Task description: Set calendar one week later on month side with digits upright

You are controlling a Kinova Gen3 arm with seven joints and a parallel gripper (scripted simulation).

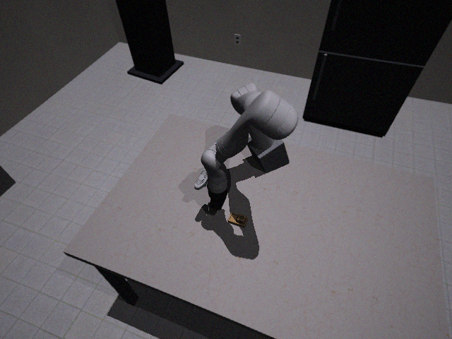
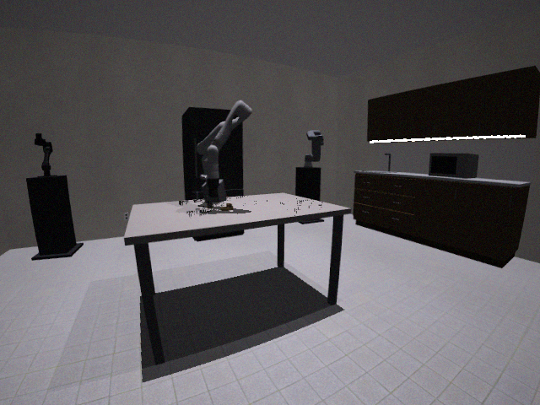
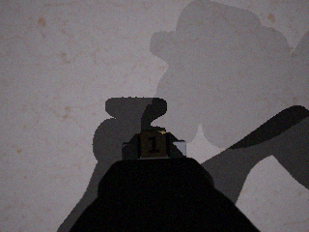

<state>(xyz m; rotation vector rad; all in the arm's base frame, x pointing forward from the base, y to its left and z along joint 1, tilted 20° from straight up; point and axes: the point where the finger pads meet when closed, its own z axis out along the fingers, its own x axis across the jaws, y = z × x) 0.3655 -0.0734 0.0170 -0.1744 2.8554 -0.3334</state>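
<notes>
Now: hand 1 cm past the wooden tray, 11 cm to the right of it and 4 cm above it. Also, from my hand: wooden cube (1 cm below).
</notes>
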